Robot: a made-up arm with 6 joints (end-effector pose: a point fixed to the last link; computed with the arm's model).
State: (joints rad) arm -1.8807 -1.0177 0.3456 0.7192 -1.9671 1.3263
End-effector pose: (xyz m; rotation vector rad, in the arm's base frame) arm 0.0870 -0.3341 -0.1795 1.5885 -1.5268 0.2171
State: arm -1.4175 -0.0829 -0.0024 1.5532 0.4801 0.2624
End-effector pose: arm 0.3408 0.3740 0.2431 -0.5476 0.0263 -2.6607
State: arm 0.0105 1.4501 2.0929 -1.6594 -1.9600 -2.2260
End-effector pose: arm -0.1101 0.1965 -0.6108 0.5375 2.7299 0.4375
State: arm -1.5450 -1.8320 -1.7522 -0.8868 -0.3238 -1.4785
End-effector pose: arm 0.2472 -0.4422 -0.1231 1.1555 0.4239 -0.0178
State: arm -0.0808 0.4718 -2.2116 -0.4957 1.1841 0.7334
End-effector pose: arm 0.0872 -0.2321 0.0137 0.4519 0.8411 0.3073
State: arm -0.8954 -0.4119 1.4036 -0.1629 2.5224 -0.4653
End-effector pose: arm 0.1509 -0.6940 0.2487 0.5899 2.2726 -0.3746
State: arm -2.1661 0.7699 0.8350 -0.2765 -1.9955 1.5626
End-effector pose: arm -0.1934 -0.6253 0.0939 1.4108 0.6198 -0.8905
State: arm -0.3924 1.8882 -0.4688 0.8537 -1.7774 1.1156
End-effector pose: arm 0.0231 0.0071 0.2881 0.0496 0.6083 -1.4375
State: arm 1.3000 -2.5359 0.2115 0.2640 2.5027 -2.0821
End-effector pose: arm -0.0646 0.6539 0.3828 -0.6043 -0.5386 2.6275
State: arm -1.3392 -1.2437 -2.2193 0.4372 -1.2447 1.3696
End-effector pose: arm 0.0438 0.1088 -0.1385 -2.5107 -1.0860 -1.2138
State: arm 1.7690 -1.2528 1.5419 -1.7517 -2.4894 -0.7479
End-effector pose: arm 0.1565 0.2257 1.0013 -1.0270 -0.1807 0.7281
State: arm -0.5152 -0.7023 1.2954 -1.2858 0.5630 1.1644
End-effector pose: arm 0.0203 -0.1716 0.6143 -1.5595 -1.2733 1.1544
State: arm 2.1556 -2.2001 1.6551 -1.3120 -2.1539 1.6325
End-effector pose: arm 0.1332 0.6415 0.0574 -0.8784 -0.9494 -2.0450
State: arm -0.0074 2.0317 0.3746 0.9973 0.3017 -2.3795
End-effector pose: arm 0.0256 -0.1284 -0.4564 0.7360 -2.4374 -1.2016
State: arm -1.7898 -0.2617 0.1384 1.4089 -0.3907 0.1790
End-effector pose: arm 0.1882 0.2919 0.2377 0.8885 -0.3748 -2.8507
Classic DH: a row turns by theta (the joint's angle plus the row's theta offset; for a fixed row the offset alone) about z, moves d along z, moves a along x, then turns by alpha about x. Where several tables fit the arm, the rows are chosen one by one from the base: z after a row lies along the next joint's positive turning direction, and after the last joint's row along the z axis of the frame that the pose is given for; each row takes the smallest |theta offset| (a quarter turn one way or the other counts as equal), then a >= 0, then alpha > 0; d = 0 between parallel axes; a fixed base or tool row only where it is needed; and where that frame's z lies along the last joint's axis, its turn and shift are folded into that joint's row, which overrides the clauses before.
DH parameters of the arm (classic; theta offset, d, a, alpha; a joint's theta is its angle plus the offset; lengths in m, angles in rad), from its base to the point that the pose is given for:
joint 1: 1.5708 0.05 0.08 -1.5708
joint 2: -1.5708 -0.17 0.06 1.5708
joint 3: -1.5708 -0.24 0.09 1.5708
joint 4: 0 0.06 0.06 -1.5708
joint 5: 0 0.26 -0.16 -1.5708
joint 6: -1.5405 0 0.3302 0
tool (fixed): 1.5405 0.22 0 0

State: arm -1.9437 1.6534 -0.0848 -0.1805 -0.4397 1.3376
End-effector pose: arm -0.0642 -0.6402 0.0695 0.6795 1.6416 -0.7385
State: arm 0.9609 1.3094 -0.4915 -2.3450 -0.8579 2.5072
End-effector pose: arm -0.2073 0.2925 -0.3020 -0.6815 -1.7587 -0.1009
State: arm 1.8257 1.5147 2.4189 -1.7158 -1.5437 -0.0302
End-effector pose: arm -0.4016 -0.4929 -0.5246 0.6851 3.0489 0.1692
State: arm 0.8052 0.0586 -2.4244 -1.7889 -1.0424 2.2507
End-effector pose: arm -0.3775 0.5010 0.0531 -1.8535 -0.3397 0.1439
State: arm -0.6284 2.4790 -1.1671 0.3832 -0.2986 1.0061
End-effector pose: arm 0.4197 0.0065 0.2330 -1.2118 1.4879 -1.6972
